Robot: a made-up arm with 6 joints. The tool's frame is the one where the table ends. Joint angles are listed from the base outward.
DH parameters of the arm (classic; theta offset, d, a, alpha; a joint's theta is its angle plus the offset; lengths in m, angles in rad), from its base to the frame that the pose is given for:
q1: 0 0.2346 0 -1.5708
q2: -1.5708 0 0.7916 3.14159
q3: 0 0 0 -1.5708
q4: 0 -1.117 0 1.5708
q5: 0 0.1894 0 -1.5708
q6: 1.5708 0 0 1.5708
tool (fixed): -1.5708 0 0 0
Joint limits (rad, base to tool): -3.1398..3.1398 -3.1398..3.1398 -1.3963..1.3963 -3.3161..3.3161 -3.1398..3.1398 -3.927..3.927
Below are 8 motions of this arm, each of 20 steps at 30 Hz.
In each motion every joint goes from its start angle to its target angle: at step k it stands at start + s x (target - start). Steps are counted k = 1, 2, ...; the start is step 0. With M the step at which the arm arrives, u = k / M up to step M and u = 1 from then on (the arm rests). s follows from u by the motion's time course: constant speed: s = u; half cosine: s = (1 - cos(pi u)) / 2; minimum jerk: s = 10 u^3 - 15 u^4 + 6 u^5.
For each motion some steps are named. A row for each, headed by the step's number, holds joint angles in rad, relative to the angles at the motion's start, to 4 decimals.
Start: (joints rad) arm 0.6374 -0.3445 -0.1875 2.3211 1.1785 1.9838
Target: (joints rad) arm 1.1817 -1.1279 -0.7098 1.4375 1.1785 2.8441
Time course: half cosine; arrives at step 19
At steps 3, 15, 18, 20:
3: 0.0328 -0.0472 -0.0315 -0.0532 0.0000 0.0518
15: 0.4869 -0.7008 -0.4672 -0.7904 0.0000 0.7696
18: 0.5406 -0.7781 -0.5187 -0.8776 0.0000 0.8544
20: 0.5443 -0.7834 -0.5223 -0.8836 0.0000 0.8603

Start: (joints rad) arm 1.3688 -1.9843 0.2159 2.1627 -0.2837 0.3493
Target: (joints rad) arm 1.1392 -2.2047 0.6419 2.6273 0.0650 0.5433
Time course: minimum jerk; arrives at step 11
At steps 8, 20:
8: -0.2000 -0.1920 0.3711 0.4047 0.3037 0.1690
20: -0.2296 -0.2204 0.4260 0.4646 0.3487 0.1940

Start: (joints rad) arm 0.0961 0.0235 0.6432 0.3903 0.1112 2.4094
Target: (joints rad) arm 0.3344 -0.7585 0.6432 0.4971 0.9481 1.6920
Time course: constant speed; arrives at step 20
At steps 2, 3, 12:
2: 0.0238 -0.0782 0.0000 0.0107 0.0837 -0.0717
3: 0.0357 -0.1173 0.0000 0.0160 0.1255 -0.1076
12: 0.1430 -0.4692 0.0000 0.0641 0.5021 -0.4304

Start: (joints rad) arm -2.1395 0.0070 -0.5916 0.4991 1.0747 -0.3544
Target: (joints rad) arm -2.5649 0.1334 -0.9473 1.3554 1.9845 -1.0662
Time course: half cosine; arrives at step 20
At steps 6, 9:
6: -0.0877 0.0261 -0.0733 0.1765 0.1875 -0.1467
9: -0.1794 0.0533 -0.1500 0.3612 0.3837 -0.3002

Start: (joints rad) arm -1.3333 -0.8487 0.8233 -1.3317 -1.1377 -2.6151
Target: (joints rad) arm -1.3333 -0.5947 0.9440 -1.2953 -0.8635 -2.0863
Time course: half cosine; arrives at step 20
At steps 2, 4, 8, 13, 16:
2: 0.0000 0.0062 0.0030 0.0009 0.0067 0.0129
4: 0.0000 0.0243 0.0115 0.0035 0.0262 0.0505
8: 0.0000 0.0878 0.0417 0.0126 0.0947 0.1827
13: 0.0000 0.1847 0.0877 0.0265 0.1993 0.3844
16: 0.0000 0.2297 0.1092 0.0329 0.2480 0.4783

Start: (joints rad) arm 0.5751 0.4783 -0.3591 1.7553 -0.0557 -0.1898
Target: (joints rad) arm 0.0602 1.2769 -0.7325 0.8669 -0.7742 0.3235
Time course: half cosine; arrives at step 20
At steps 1, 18, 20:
1: -0.0032 0.0049 -0.0023 -0.0055 -0.0044 0.0032
18: -0.5023 0.7791 -0.3643 -0.8667 -0.7009 0.5007
20: -0.5149 0.7986 -0.3734 -0.8884 -0.7185 0.5133

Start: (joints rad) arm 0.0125 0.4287 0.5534 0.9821 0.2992 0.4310
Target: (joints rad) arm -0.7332 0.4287 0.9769 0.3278 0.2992 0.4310
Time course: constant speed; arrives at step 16
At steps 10, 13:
10: -0.4661 0.0000 0.2647 -0.4089 0.0000 0.0000
13: -0.6059 0.0000 0.3441 -0.5316 0.0000 0.0000

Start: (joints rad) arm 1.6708 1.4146 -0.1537 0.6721 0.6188 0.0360
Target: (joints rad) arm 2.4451 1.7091 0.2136 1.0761 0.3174 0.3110
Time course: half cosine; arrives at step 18
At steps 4, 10, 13, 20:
4: 0.0906 0.0344 0.0430 0.0473 -0.0353 0.0322
10: 0.4544 0.1728 0.2155 0.2371 -0.1769 0.1614
13: 0.6360 0.2419 0.3017 0.3318 -0.2476 0.2259
20: 0.7743 0.2945 0.3673 0.4040 -0.3014 0.2750

